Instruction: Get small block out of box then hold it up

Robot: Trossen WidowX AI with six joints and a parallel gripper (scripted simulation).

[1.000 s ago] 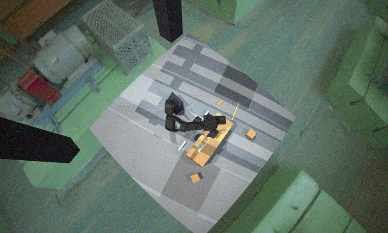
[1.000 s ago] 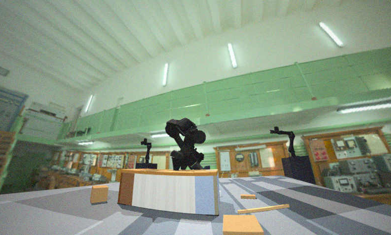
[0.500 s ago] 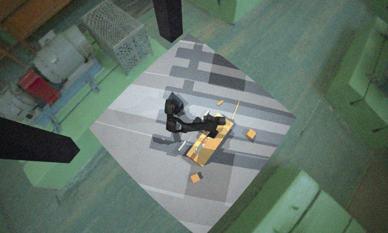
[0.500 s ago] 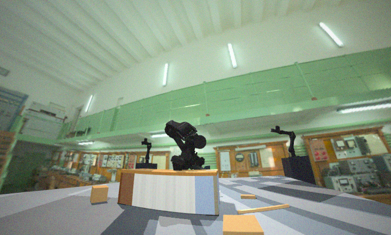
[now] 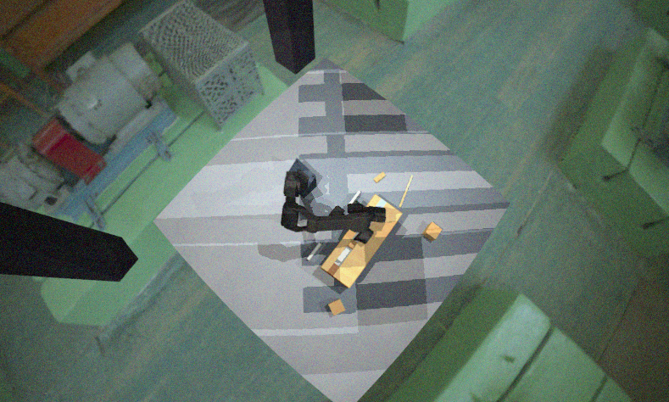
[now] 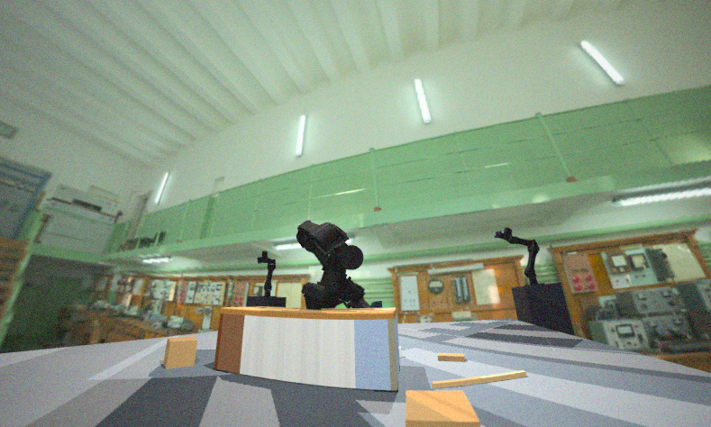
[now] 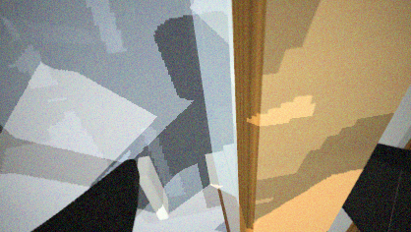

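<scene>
My gripper tip is 50 mm short of the block and 20 mm to the left of it. Round my gripper tip: clear-fronted box (30 mm ahead, 10 mm to the left, 30 mm below); then thin orange stick (80 mm ahead, 350 mm to the left, 80 mm below); then small flat piece (60 mm behind, 320 mm to the left, 80 mm below).
</scene>
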